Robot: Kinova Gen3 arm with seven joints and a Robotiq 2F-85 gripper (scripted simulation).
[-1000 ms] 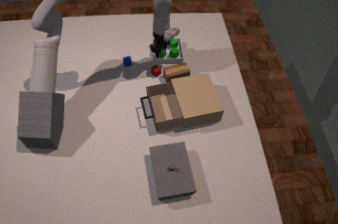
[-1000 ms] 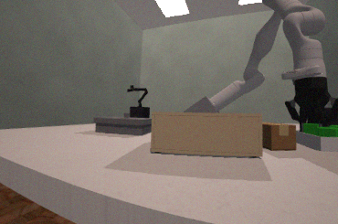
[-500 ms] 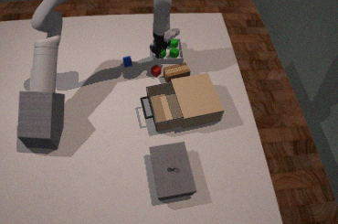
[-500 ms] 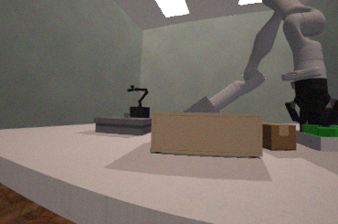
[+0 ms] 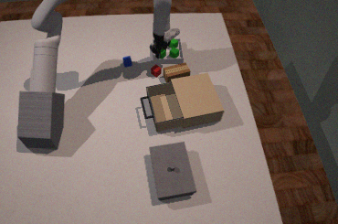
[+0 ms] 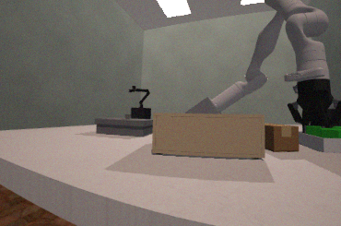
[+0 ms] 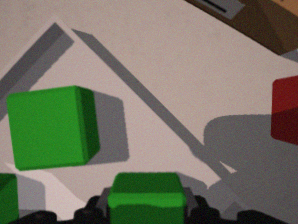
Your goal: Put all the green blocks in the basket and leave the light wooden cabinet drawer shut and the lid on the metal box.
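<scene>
The basket is 3 cm ahead of my hand, 3 cm to the left of it and 2 cm below it. From my hand the other things lie so: blue block 16 cm behind, 3 cm to the right, 1 cm below; then cardboard box 6 cm ahead, 13 cm to the right, 1 cm above; then red block 3 cm behind, 10 cm to the right, 1 cm below.
</scene>
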